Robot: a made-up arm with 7 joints. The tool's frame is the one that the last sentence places.
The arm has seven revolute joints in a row. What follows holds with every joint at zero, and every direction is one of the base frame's. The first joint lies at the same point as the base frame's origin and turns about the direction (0.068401, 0.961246, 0.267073). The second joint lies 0.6 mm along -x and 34.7 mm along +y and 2.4 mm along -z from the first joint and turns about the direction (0.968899, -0.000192, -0.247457). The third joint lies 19.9 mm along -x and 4.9 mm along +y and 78 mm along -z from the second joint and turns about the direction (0.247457, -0.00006, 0.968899). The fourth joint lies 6.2 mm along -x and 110.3 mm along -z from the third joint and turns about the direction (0.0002, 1, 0.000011). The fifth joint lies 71.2 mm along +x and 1.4 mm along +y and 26 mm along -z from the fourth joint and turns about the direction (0.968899, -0.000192, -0.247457). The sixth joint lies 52.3 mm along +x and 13.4 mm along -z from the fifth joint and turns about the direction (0.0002, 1, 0.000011). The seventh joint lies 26.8 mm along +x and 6.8 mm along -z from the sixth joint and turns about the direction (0.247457, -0.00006, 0.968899). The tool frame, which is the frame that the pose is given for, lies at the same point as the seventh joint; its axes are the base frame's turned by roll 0, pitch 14.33 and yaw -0.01 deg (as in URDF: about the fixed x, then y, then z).
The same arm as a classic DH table. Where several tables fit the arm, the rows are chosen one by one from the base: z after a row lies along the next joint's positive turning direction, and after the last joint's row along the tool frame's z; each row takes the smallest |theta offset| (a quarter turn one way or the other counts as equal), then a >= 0, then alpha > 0; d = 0 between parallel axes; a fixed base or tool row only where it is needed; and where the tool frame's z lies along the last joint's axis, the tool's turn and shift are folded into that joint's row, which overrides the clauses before.
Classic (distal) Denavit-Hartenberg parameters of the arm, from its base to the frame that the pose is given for. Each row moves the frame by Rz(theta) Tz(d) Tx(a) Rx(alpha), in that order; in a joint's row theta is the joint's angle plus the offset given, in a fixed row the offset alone. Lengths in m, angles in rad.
base (fixed): theta_offset -0.071; d 0; a 0; alpha -1.3004
joint 1: theta_offset -1.3111; d 0.0327; a -0.0119; alpha -1.5708
joint 2: theta_offset 1.2915; d 0; a -0.0049; alpha 1.5708
joint 3: theta_offset 1.5708; d -0.1889; a 0.0213; alpha -1.5708
joint 4: theta_offset 1.5708; d 0.0014; a 0.0076; alpha 1.5708
joint 5: theta_offset 0; d 0.1294; a 0; alpha -1.5708
joint 6: theta_offset -1.5708; d 0; a 0.0276; alpha 1.5708
joint 7: theta_offset 0; d 0; a 0; alpha 0

